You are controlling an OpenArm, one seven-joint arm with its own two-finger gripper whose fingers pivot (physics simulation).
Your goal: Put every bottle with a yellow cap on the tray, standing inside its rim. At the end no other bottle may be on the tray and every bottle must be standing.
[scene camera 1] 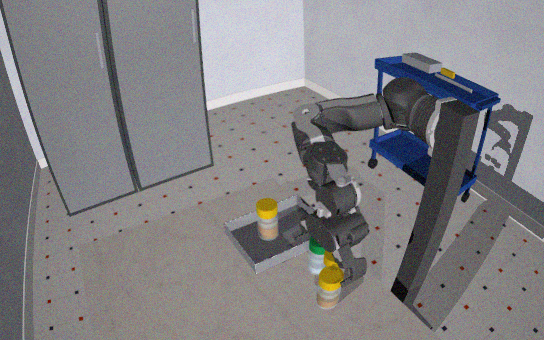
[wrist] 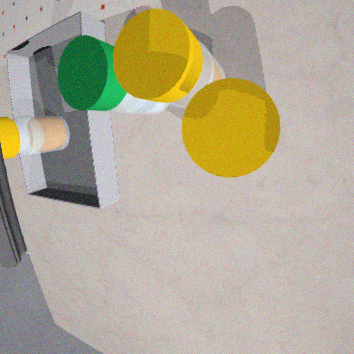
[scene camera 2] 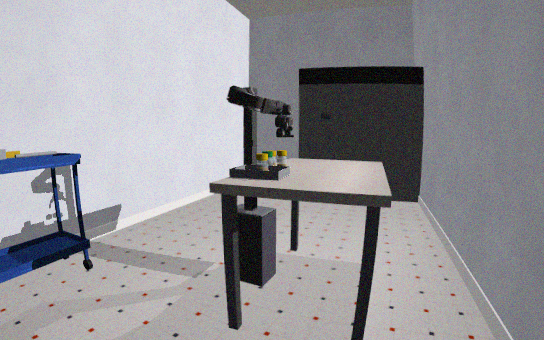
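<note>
A yellow-capped bottle (scene camera 1: 267,220) (scene camera 2: 262,162) (wrist: 37,135) stands inside the rim of the grey tray (scene camera 1: 280,262) (scene camera 2: 242,174) (wrist: 105,175). A green-capped bottle (scene camera 1: 316,257) (wrist: 84,72) stands outside it, close to its near wall. A second yellow-capped bottle (scene camera 1: 330,259) (wrist: 152,55) stands beside the green one, partly hidden in scene camera 1. A third yellow-capped bottle (scene camera 1: 329,287) (scene camera 2: 282,158) (wrist: 230,127) stands farther from the tray. My gripper (scene camera 1: 326,242) (scene camera 2: 285,135) is open and empty, well above the bottles; one finger shows at the wrist view's left edge.
The bottles and tray are on a pale table (scene camera 1: 175,280) (scene camera 2: 340,175) (wrist: 240,260). The arm's dark post (scene camera 1: 440,200) (scene camera 2: 250,135) rises at the table's side. A blue cart (scene camera 1: 485,102) (scene camera 2: 45,162) stands behind the arm. A grey cabinet (scene camera 1: 155,90) (scene camera 2: 360,135) stands beyond the table.
</note>
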